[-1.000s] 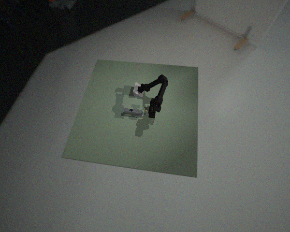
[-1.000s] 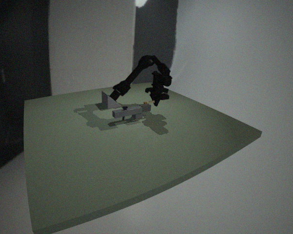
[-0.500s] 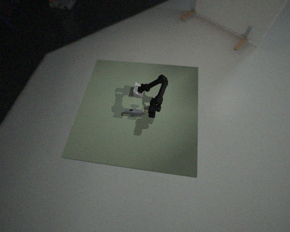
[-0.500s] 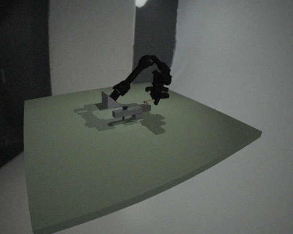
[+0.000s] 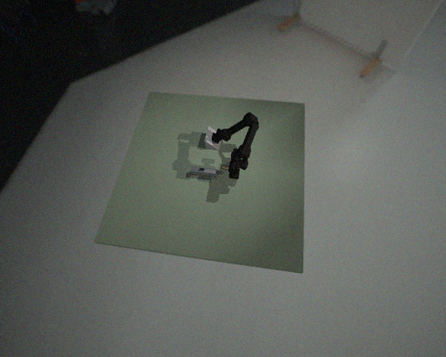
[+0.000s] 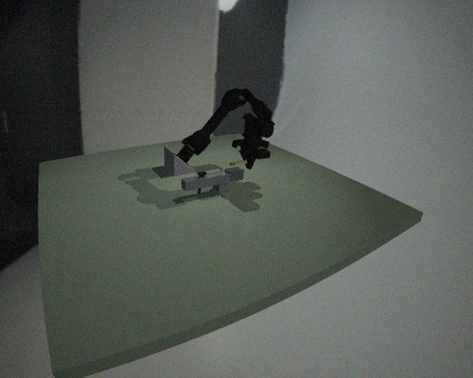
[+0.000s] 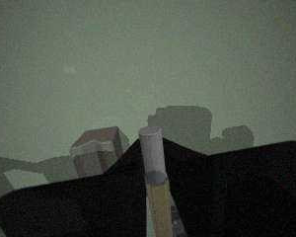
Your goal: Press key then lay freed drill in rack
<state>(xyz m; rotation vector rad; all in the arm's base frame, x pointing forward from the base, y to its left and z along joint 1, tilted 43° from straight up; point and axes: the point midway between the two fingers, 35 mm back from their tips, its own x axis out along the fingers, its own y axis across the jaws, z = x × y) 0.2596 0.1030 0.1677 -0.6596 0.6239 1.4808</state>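
My gripper tip is now 4 cm to the left of the drill and 3 cm below it. The rest, counted from my gripper tip: rack (5 cm behind, 4 cm to the right, 4 cm below); then grey block (20 cm to the right, 3 cm ahead, 1 cm below); then dark key (23 cm to the right, 3 cm ahead).
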